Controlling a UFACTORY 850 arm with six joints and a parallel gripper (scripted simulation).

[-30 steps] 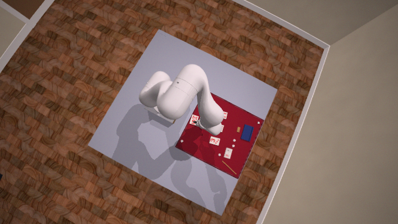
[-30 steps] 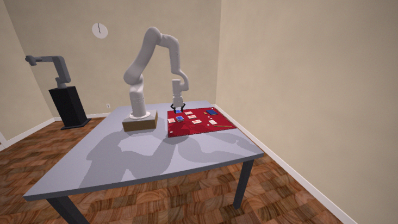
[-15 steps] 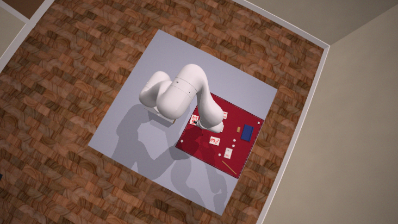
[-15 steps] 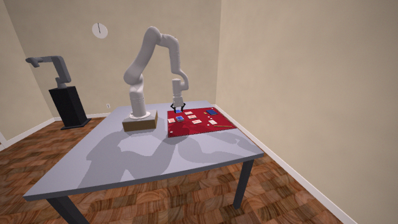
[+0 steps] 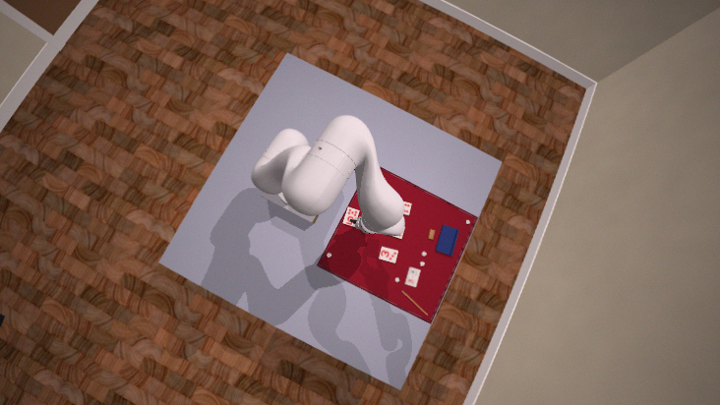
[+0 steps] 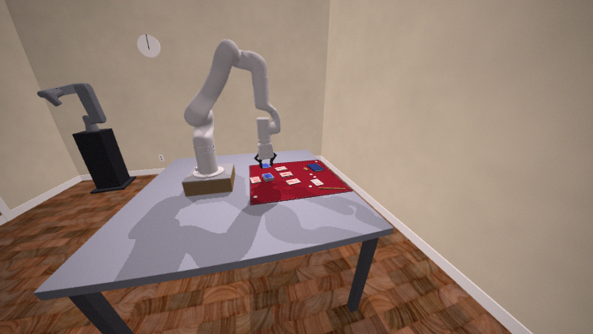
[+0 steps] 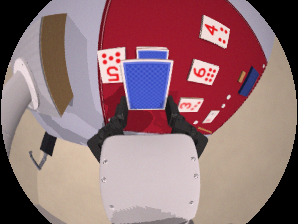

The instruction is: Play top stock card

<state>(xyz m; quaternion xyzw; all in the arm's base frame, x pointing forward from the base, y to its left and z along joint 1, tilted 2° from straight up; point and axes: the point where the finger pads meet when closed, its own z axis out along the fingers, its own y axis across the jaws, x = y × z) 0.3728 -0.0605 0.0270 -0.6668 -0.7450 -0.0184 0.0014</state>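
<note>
Now: hand 8 cm past the card, 2 cm to the right of it and 11 cm above it. Also, from my hand: pencil 37 cm ahead, 27 cm to the right, 11 cm below; red card cloth 20 cm ahead, 1 cm to the right, 13 cm below.
</note>
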